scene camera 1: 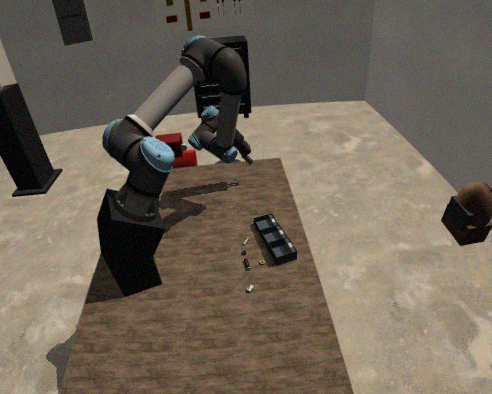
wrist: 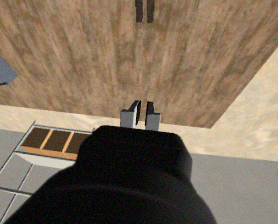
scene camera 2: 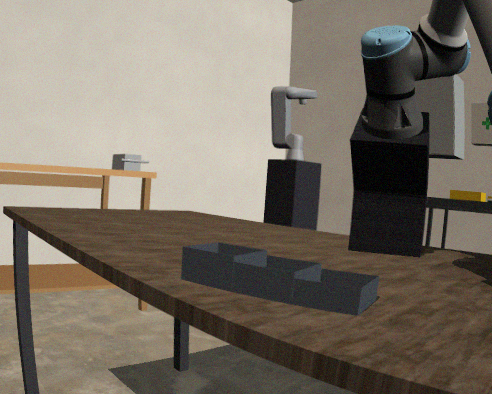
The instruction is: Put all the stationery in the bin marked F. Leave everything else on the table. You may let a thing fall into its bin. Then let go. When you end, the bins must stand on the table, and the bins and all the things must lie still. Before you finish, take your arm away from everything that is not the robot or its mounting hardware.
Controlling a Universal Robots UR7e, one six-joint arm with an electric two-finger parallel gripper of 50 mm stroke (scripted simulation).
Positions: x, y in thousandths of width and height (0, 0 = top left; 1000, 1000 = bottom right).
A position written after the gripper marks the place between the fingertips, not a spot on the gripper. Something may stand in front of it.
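You'd see the gripper here (wrist: 516, 489), and there's a tray too, at (scene camera 2: 511, 697) and again at (scene camera 1: 554, 595).
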